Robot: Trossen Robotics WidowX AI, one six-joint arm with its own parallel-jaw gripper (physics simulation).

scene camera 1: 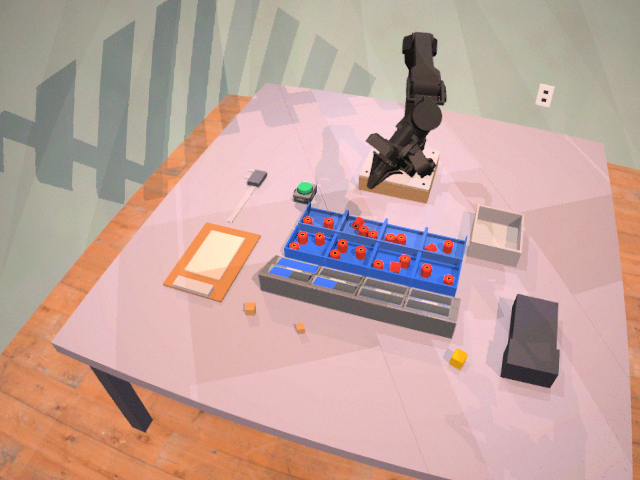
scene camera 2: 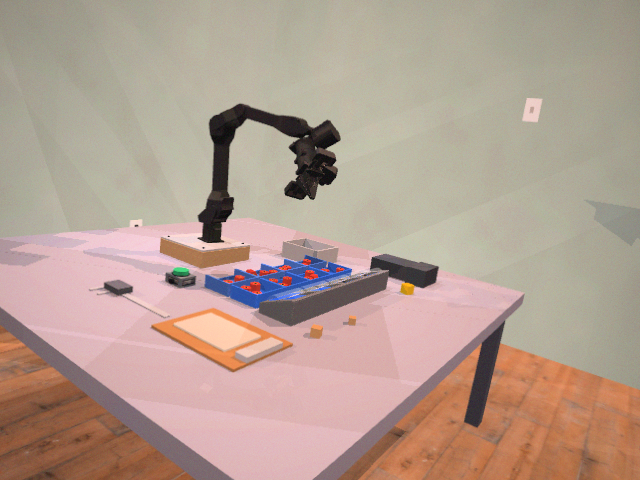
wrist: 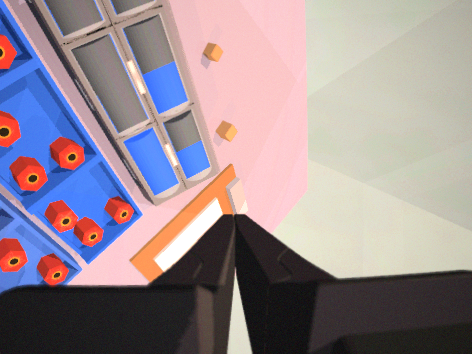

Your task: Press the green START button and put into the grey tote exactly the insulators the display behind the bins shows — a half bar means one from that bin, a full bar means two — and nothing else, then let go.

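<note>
My gripper (scene camera 1: 370, 185) (scene camera 2: 311, 197) (wrist: 233, 225) is shut and empty, high above the table behind the bins. The green START button (scene camera 1: 305, 187) (scene camera 2: 180, 271) stands left of the arm base. Red insulators (scene camera 1: 360, 252) (scene camera 2: 254, 286) (wrist: 28, 174) sit in the blue bins (scene camera 1: 413, 282) (scene camera 2: 244, 297), two rows of four. The display (scene camera 1: 356, 304) (scene camera 2: 330, 302) shows, in scene camera 1, a full bar at back far left, half bars at front far left and front second from left, and grey elsewhere. The grey tote (scene camera 1: 493, 253) (scene camera 2: 295, 252), right of the bins, looks empty.
An orange clipboard (scene camera 1: 178, 271) (scene camera 2: 232, 363) (wrist: 145, 259) lies left of the display. Small orange cubes (scene camera 1: 250, 308) (scene camera 2: 316, 331) (wrist: 227, 131) and a yellow cube (scene camera 1: 458, 358) (scene camera 2: 407, 288) lie beyond it. A black block (scene camera 1: 532, 335) (scene camera 2: 403, 270) is at right; a dark plug (scene camera 1: 256, 178) (scene camera 2: 118, 287) is at left.
</note>
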